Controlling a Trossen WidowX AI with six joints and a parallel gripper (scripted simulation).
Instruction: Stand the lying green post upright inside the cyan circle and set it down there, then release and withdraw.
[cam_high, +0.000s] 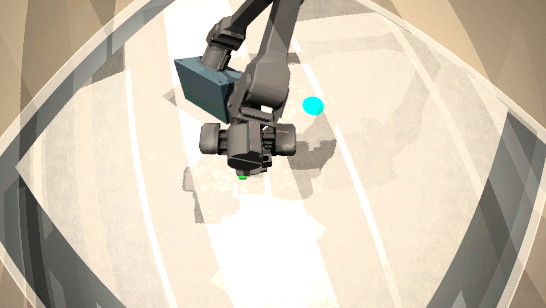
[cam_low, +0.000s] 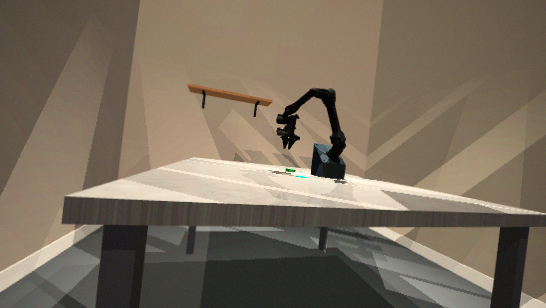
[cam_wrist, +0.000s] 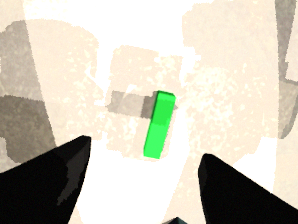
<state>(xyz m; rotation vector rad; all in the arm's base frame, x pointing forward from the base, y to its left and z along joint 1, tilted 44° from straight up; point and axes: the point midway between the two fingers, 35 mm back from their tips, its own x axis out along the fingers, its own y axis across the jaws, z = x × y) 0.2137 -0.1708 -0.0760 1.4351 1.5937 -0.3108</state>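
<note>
My gripper tip is now 13 cm above the green post, 3 cm past it and 2 cm to the right of it. From my gripper tip the other things lie so: cyan circle: 27 cm to the left, 14 cm below, 4 cm ahead.
</note>
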